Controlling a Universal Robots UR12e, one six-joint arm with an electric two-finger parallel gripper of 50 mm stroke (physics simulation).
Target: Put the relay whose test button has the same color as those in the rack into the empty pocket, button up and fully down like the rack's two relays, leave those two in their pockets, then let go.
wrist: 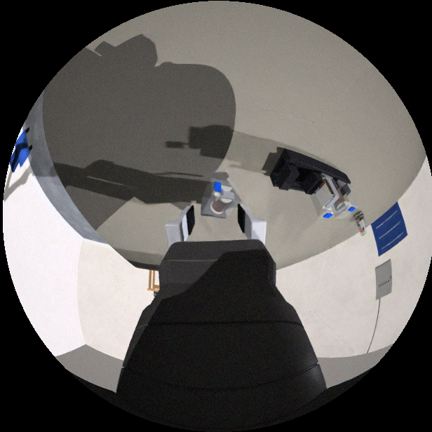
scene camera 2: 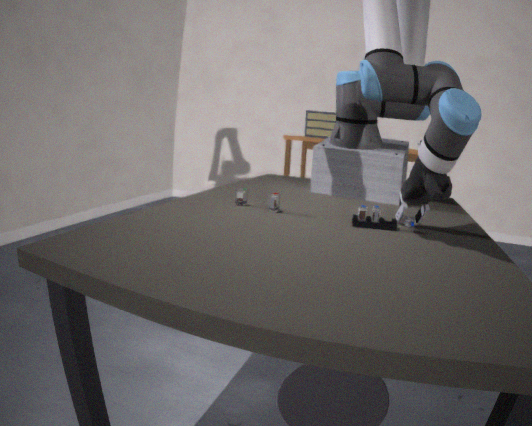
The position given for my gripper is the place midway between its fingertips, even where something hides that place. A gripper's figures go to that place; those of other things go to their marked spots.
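My gripper point(wrist: 215, 213) sits 0.17 m from the lens, and there's a black rack point(wrist: 293, 170) that's 0.12 m from the lens.
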